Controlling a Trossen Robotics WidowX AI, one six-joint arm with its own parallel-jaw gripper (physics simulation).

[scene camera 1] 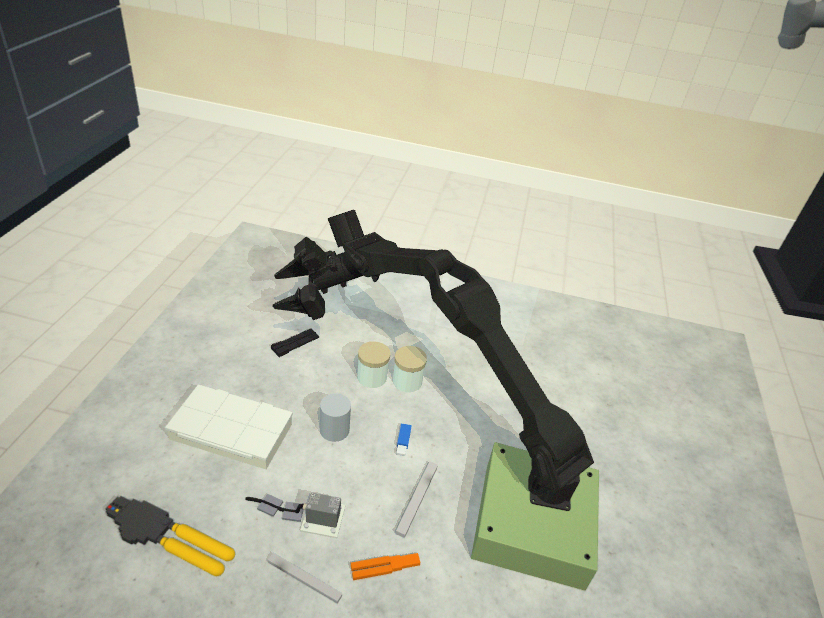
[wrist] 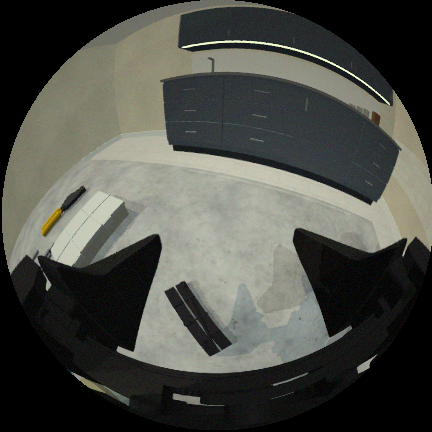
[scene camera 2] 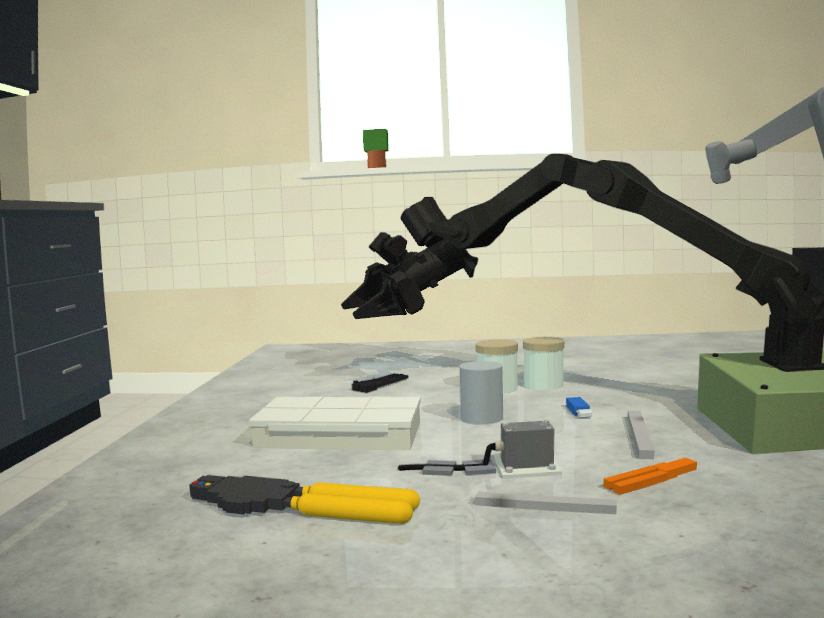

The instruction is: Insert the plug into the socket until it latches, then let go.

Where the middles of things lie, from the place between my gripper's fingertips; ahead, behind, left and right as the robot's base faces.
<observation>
I see the flat black bar [wrist: 213,332] 110 mm below my hand, 50 mm behind it and 20 mm to the left of it. From my hand the other things lie so: grey socket block [scene camera 2: 527,448]: 410 mm to the left, 210 mm behind, 90 mm below; grey cylinder [scene camera 2: 481,382]: 220 mm to the left, 180 mm behind, 80 mm below; white tiled block [scene camera 2: 344,423]: 270 mm to the left, 100 mm below.
</observation>
